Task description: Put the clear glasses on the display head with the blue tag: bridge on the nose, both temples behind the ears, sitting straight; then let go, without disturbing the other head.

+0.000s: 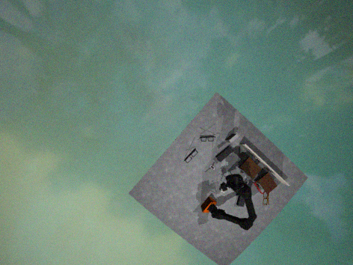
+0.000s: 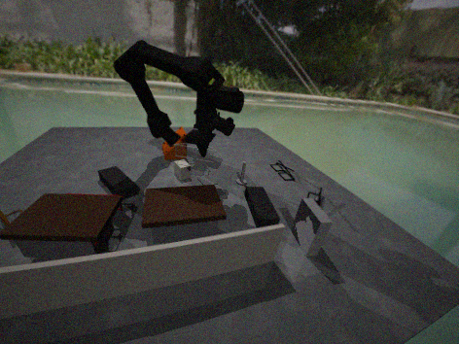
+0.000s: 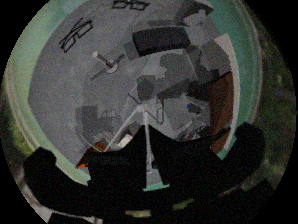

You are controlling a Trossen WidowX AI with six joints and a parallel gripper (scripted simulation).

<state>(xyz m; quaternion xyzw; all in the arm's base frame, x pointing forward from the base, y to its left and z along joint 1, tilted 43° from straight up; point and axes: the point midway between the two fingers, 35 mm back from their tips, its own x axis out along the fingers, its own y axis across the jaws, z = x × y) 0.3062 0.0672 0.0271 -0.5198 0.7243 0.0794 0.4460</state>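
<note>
Now: the small upright post 10 mm ahead of my gripper tip, 150 mm to the left of it and 90 mm below it. The rest, counted from my gripper tip: white wall (300 mm ahead, 240 mm to the right, 60 mm below); grey box (330 mm ahead, 160 mm to the left, 60 mm below); small pale block (100 mm behind, 40 mm to the right, 90 mm below).
</note>
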